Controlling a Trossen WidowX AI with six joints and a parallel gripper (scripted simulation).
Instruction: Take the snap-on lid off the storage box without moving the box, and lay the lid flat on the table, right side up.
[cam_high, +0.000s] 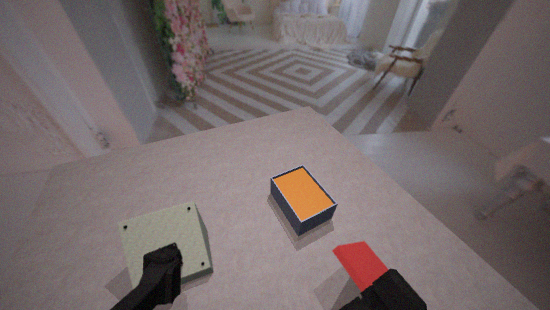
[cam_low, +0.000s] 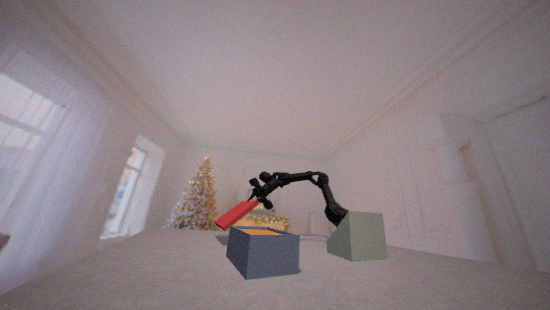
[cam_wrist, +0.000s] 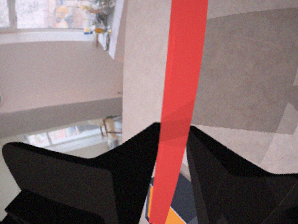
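Right now the red lid is 60 mm ahead of my gripper tip, 50 mm below it and 10 mm to the left of it. Round my gripper tip: blue storage box: 350 mm to the left, 130 mm below, 50 mm ahead.
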